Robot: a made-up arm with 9 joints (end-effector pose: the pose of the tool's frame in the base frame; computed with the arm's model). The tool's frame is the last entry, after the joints. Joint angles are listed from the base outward.
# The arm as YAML. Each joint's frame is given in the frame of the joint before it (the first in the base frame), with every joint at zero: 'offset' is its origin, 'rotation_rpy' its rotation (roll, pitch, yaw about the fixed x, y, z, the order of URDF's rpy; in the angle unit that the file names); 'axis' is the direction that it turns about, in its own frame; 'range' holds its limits. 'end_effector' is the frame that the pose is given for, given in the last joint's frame.
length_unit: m
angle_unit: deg
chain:
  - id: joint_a
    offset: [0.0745, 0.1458, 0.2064]
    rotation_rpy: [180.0, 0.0, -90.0]
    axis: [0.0, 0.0, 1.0]
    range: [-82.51, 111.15]
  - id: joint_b
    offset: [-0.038, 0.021, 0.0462]
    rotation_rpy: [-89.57, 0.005, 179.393]
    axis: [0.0, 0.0, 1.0]
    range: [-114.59, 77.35]
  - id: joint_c
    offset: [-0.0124, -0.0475, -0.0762]
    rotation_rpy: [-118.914, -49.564, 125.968]
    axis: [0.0, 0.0, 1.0]
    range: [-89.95, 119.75]
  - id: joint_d
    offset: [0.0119, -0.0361, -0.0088]
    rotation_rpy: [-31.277, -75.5, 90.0]
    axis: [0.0, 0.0, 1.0]
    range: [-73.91, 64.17]
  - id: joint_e
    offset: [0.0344, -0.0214, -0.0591]
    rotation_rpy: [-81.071, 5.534, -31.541]
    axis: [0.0, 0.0, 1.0]
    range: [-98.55, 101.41]
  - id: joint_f
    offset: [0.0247, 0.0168, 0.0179]
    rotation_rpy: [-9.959, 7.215, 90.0]
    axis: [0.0, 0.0, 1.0]
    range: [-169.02, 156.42]
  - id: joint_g
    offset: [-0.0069, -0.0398, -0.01]
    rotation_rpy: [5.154, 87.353, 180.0]
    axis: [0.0, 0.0, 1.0]
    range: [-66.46, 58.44]
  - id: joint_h
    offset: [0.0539, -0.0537, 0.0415]
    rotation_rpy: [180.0, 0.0, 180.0]
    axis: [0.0, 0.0, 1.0]
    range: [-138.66, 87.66]
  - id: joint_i
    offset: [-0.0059, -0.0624, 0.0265]
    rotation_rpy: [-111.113, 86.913, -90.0]
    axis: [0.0, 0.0, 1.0]
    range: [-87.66, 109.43]
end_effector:
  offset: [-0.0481, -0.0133, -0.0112]
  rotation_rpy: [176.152, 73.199, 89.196]
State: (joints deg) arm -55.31 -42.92 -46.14 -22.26 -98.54 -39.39 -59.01 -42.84 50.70
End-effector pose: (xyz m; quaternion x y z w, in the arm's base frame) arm 0.2025 0.1062 0.2169 -0.3016 0.2057 0.4657 0.8061
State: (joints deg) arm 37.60 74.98 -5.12 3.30 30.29 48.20 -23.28 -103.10 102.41
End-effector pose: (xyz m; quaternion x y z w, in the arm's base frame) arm 0.1481 0.1420 0.0375 0.6271 -0.7432 -0.0724 0.2215
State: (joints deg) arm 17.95 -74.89 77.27 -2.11 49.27 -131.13 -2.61 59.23 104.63
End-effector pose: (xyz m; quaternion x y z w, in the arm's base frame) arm -0.1160 0.2111 0.1011 0.2149 0.9409 0.1951 0.1745
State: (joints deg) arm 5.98 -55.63 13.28 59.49 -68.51 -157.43 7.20 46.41 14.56
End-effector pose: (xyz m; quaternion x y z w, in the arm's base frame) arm -0.0699 0.0661 0.1627 0.5242 -0.6560 -0.1977 0.5058
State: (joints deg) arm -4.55 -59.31 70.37 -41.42 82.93 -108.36 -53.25 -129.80 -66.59
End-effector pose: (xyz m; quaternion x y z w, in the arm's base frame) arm -0.0796 0.2075 0.1624 -0.4910 -0.4174 0.0543 0.7627
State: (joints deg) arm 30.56 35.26 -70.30 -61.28 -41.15 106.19 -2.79 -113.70 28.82
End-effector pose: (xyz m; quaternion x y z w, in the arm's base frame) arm 0.1912 0.3203 0.1402 -0.6067 0.3488 -0.2742 0.6595
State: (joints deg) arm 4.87 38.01 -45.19 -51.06 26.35 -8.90 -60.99 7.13 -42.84
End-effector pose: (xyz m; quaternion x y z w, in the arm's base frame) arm 0.0069 0.1528 0.1368 0.0810 -0.5527 0.7061 0.4351
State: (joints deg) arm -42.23 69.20 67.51 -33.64 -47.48 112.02 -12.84 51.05 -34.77
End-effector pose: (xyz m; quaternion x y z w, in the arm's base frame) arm -0.0011 0.1299 0.1280 -0.7074 -0.3473 0.3887 0.4773
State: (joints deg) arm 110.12 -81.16 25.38 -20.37 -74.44 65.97 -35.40 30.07 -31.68
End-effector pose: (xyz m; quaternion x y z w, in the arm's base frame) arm 0.1547 0.2418 0.1703 -0.2881 0.6309 0.3727 0.6164
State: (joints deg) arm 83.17 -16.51 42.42 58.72 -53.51 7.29 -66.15 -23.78 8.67
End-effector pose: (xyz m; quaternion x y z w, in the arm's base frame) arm 0.1605 0.3427 0.1577 -0.7270 0.0412 -0.6679 0.1538
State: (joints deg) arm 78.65 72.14 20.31 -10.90 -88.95 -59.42 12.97 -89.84 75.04
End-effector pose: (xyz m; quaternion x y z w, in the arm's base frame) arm 0.1132 0.0673 0.1879 -0.0644 -0.1198 0.0451 0.9897
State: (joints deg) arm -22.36 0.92 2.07 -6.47 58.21 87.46 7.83 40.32 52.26
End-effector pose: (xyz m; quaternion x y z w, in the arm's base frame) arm 0.0610 0.0455 0.1242 0.6404 0.1111 -0.1154 0.7512
